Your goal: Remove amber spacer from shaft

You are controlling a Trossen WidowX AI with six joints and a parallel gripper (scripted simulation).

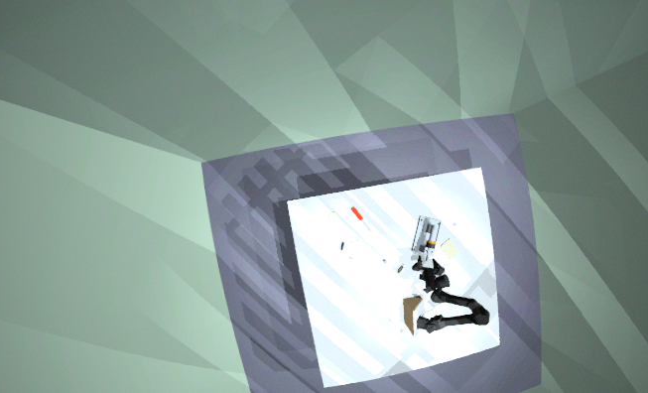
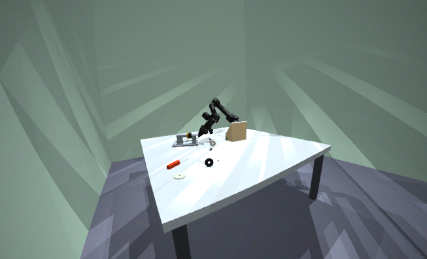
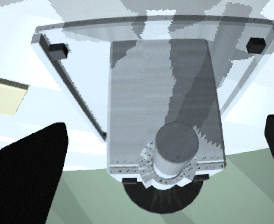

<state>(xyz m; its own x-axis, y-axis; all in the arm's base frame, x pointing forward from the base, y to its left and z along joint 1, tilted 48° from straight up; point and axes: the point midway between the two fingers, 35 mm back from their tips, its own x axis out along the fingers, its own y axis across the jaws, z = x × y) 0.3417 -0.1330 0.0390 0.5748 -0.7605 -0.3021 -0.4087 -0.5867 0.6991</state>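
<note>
The thin shaft lies 6 cm ahead of my gripper tip, 3 cm to the right of it and 1 cm above it. Round my gripper tip: red-handled screwdriver (30 cm ahead, 34 cm to the left, 6 cm below); pale yellow square (1 cm behind, 20 cm to the right, 6 cm below); white washer (34 cm ahead, 50 cm to the left, 6 cm below).
</note>
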